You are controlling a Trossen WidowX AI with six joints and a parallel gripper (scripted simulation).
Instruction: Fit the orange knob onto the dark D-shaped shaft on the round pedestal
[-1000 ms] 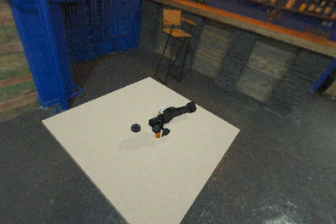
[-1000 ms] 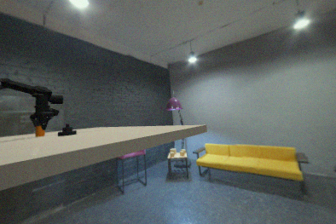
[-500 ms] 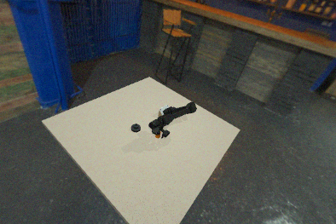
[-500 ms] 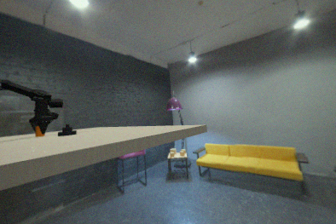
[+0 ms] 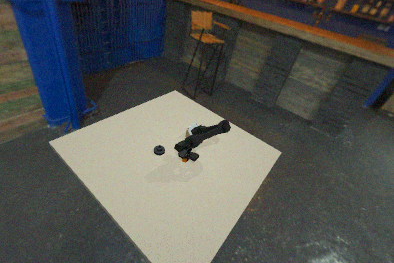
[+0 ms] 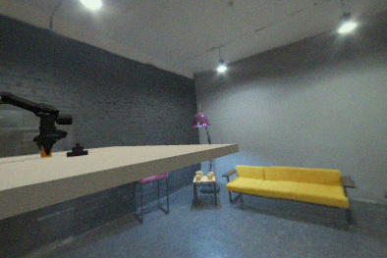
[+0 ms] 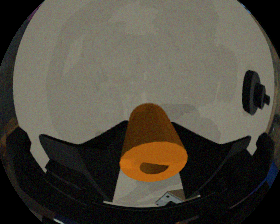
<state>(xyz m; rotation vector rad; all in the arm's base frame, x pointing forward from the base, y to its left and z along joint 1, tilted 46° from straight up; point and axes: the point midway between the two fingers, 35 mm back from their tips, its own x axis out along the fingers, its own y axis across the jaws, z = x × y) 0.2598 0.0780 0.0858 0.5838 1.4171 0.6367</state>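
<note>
The round pedestal lies 70 mm ahead of my gripper tip, 200 mm to the right of it and 20 mm above it. From my gripper tip the other things lie so: orange knob 20 mm above.
</note>
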